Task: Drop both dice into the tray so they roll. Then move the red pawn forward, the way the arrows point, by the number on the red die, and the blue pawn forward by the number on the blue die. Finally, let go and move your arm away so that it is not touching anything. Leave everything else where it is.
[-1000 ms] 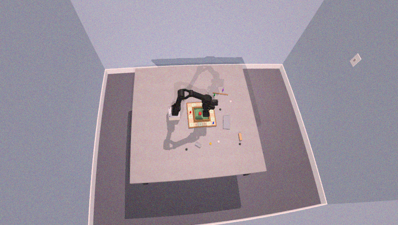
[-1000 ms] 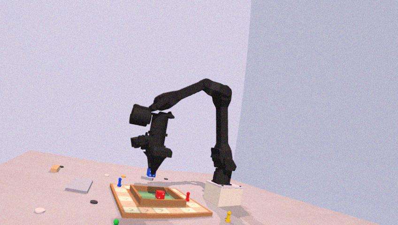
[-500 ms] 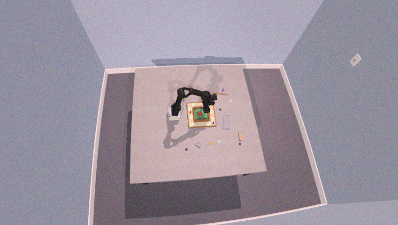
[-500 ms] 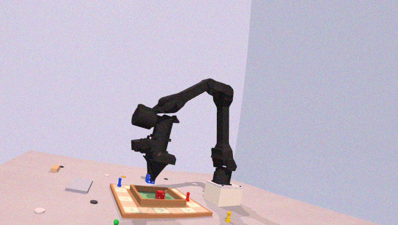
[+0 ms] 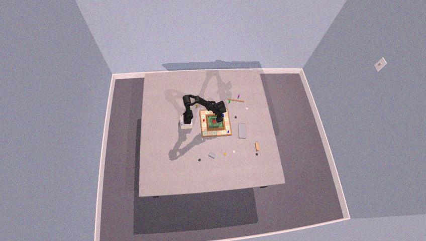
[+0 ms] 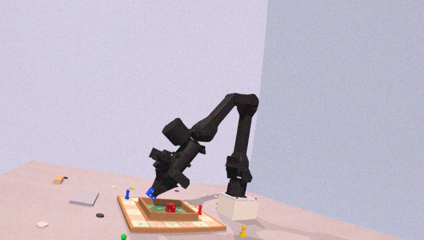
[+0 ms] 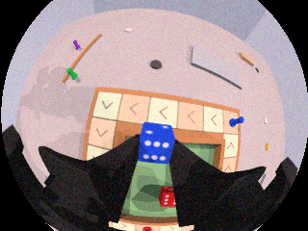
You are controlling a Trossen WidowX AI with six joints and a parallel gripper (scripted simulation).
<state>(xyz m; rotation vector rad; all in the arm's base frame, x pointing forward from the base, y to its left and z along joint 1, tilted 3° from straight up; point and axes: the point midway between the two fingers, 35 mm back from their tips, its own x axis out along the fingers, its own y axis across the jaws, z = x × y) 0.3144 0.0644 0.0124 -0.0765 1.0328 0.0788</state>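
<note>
My gripper tip is 180 mm past the red pawn, 30 mm to the left of it and 50 mm above it. From my gripper tip the other things lie so: grey slab: 200 mm ahead, 120 mm to the right, 70 mm below; then blue pawn: 60 mm ahead, 140 mm to the right, 50 mm below; then green pawn: 90 mm ahead, 200 mm to the left, 60 mm below.
</note>
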